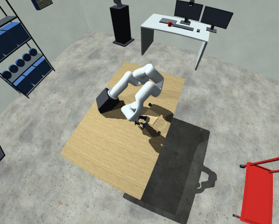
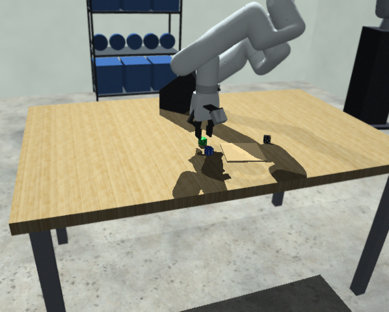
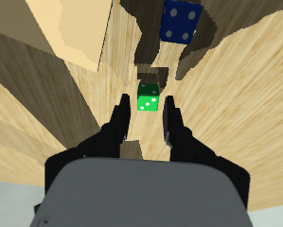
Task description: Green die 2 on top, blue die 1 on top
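The green die is 4 cm below my hand. From my hand the other things lie so: black die: 25 cm to the left, 4 cm below, 1 cm behind; then tan mat: 13 cm to the left, 7 cm ahead, 5 cm below; then blue die: 8 cm ahead, 4 cm below, 1 cm to the left.
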